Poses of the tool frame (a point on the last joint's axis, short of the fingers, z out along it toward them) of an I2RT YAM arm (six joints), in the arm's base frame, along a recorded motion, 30 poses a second.
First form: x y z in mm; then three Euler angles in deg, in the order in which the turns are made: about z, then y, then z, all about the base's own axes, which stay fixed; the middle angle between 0 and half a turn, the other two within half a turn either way.
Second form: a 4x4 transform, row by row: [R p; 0 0 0 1], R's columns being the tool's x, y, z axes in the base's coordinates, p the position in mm. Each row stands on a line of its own. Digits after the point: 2 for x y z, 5 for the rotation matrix.
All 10 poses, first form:
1: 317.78 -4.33 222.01 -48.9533 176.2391 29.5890
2: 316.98 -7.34 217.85 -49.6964 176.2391 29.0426
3: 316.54 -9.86 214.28 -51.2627 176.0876 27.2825
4: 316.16 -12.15 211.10 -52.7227 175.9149 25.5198
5: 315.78 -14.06 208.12 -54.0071 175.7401 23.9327
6: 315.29 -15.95 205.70 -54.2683 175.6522 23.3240
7: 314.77 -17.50 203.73 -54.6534 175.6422 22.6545
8: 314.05 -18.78 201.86 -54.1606 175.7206 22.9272
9: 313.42 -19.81 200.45 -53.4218 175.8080 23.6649
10: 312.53 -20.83 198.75 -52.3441 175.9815 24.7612
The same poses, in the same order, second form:
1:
-0.19741 -0.97866 0.05704 317.78
-0.97937 0.19945 0.03239 -4.33
-0.04307 -0.04947 -0.99785 222.01
0 0 0 1

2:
-0.19406 -0.97931 0.05735 316.98
-0.98007 0.19608 0.03184 -7.34
-0.04243 -0.05002 -0.99785 217.85
0 0 0 1

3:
-0.19730 -0.97847 0.06064 316.54
-0.97941 0.19943 0.03128 -9.86
-0.04270 -0.05322 -0.99767 214.28
0 0 0 1

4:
-0.20238 -0.97719 0.06429 316.16
-0.97836 0.20464 0.03069 -12.15
-0.04315 -0.05669 -0.99746 211.10
0 0 0 1

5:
-0.20746 -0.97589 0.06789 315.78
-0.97727 0.20985 0.03013 -14.06
-0.04365 -0.06010 -0.99724 208.12
0 0 0 1

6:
-0.21332 -0.97450 0.06962 315.29
-0.97598 0.21579 0.03002 -15.95
-0.04427 -0.06154 -0.99712 205.70
0 0 0 1

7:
-0.21817 -0.97339 0.07012 314.77
-0.97492 0.22062 0.02927 -17.50
-0.04396 -0.06198 -0.99711 203.73
0 0 0 1

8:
-0.22195 -0.97263 0.06873 314.05
-0.97408 0.22434 0.02907 -18.78
-0.04369 -0.06049 -0.99721 201.86
0 0 0 1

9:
-0.22202 -0.97274 0.06695 313.42
-0.97407 0.22434 0.02934 -19.81
-0.04356 -0.05870 -0.99732 200.45
0 0 0 1

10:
-0.22180 -0.97301 0.06364 312.53
-0.97415 0.22398 0.02935 -20.83
-0.04281 -0.05548 -0.99754 198.75
0 0 0 1

